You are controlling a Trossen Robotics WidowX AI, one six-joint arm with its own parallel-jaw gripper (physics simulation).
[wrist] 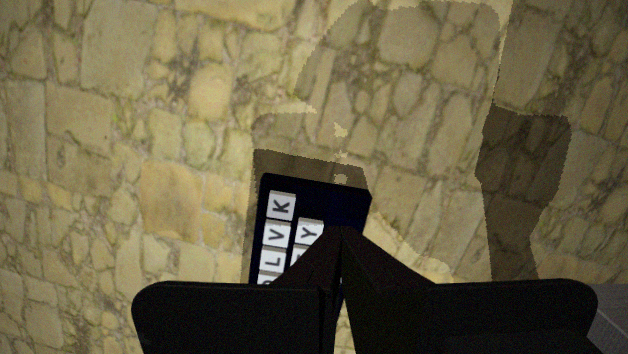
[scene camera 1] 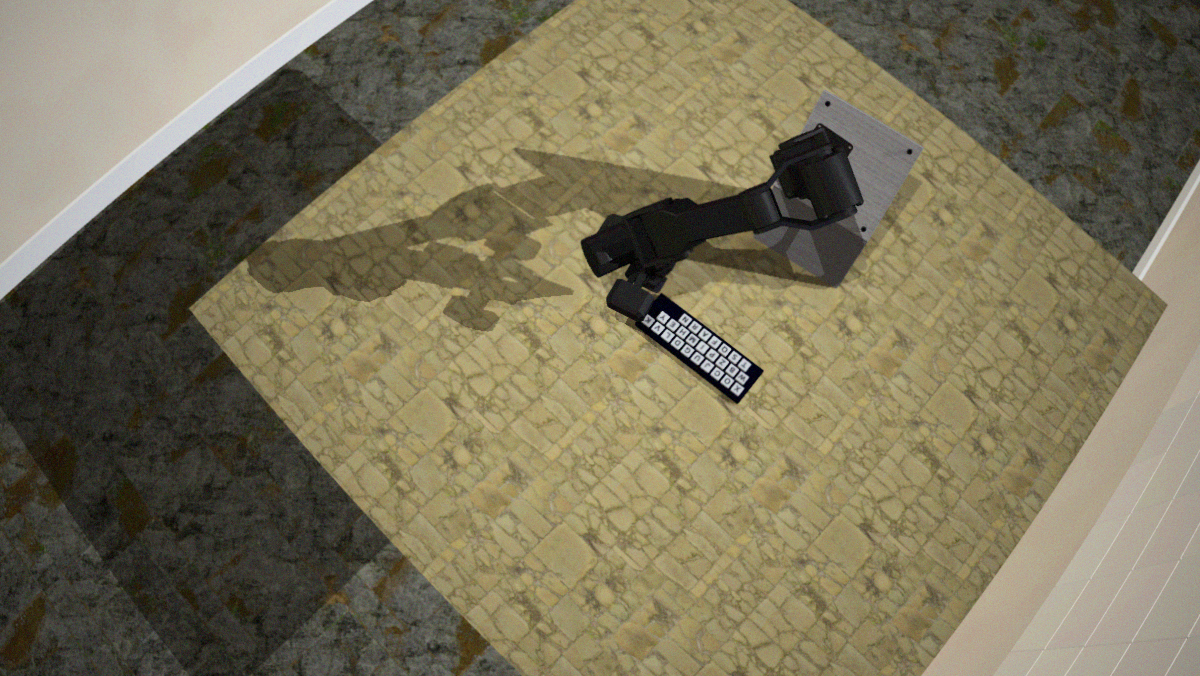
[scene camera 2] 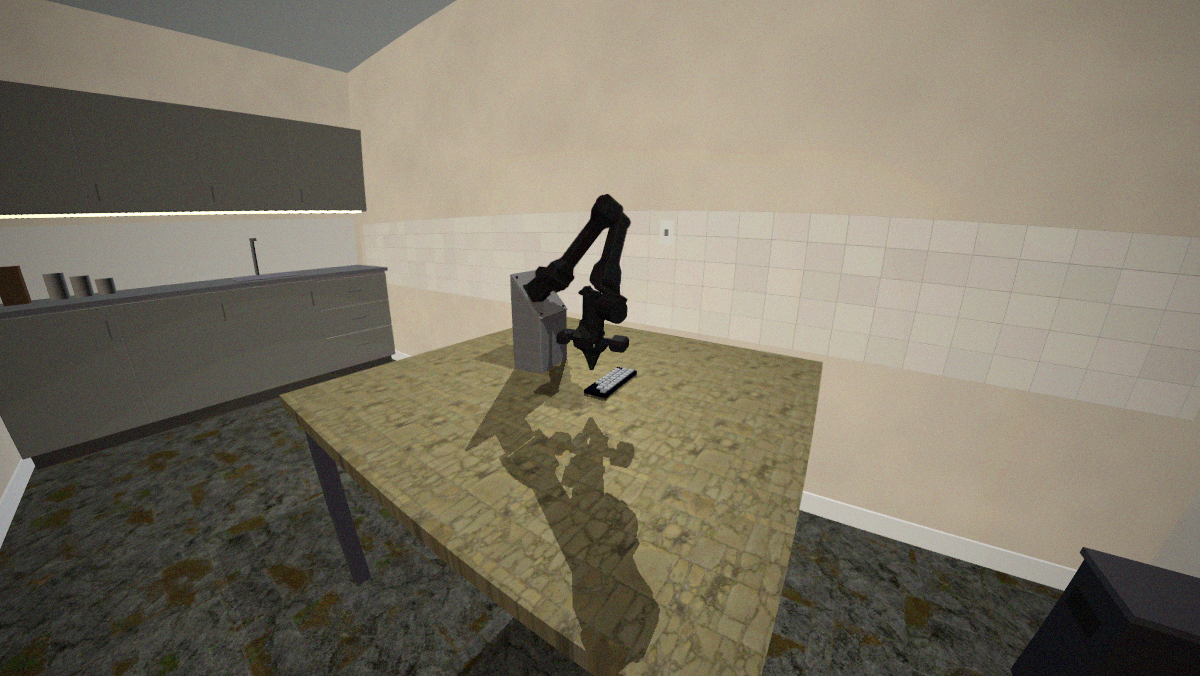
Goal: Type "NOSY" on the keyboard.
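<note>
The black keyboard with white letter keys lies flat on the table. In scene camera 1 the N key, O key, S key and Y key show. My gripper is shut and empty, pointing down. Its tips appear above the K-Y end of the keyboard. In the wrist view they overlap the bare dark strip right of the Y key; the N, O and S keys do not show there. In scene camera 1 the tips are hidden under the arm.
The stone-patterned table bears the arm's grey base. The arm casts shadows on the table. A counter stands against the back left wall, and a dark cabinet stands at the lower right of scene camera 2.
</note>
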